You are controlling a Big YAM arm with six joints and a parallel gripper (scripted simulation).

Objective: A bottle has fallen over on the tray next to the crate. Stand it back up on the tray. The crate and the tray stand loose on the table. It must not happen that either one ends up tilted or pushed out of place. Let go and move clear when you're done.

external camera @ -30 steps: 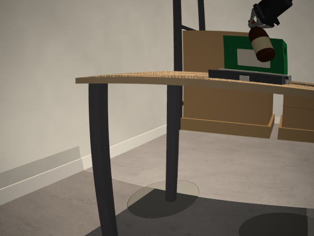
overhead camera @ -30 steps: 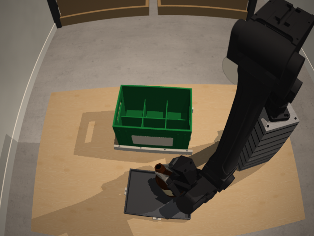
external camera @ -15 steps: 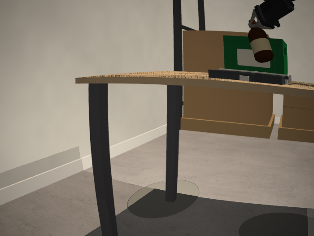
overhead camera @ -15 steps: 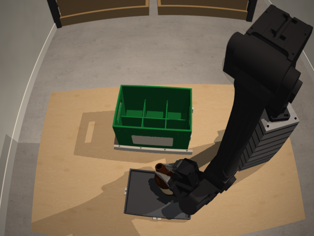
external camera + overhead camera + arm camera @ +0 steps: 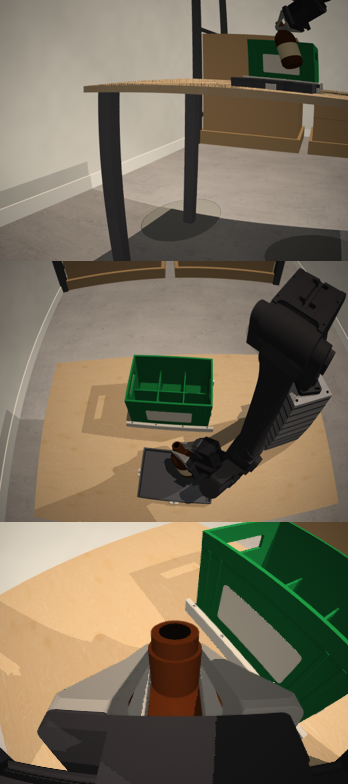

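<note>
Right now the brown bottle is 20 mm behind my hand, 10 mm to the left of it and 50 mm below it. Round my hand: dark tray 10 mm ahead, 40 mm to the left, 190 mm below; then green crate 250 mm to the right, 120 mm below.
</note>
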